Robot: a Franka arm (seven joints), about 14 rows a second.
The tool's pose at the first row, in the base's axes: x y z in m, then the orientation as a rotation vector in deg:
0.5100 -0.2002 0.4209 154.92 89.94 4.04
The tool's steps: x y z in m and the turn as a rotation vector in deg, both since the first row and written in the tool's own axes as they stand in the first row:
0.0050 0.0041 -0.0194 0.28 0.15 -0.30
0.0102 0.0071 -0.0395 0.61 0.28 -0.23
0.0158 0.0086 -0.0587 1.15 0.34 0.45
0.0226 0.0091 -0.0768 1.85 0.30 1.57
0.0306 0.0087 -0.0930 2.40 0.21 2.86
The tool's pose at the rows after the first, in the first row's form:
0.5151 -0.1981 0.4406 154.95 90.51 4.03
0.5194 -0.1953 0.4609 155.30 90.61 3.95
0.5226 -0.1914 0.4803 -155.66 -89.60 -3.61
0.5255 -0.1859 0.4987 -156.00 -87.79 -3.01
0.5284 -0.1789 0.5151 -156.58 -85.83 -2.46

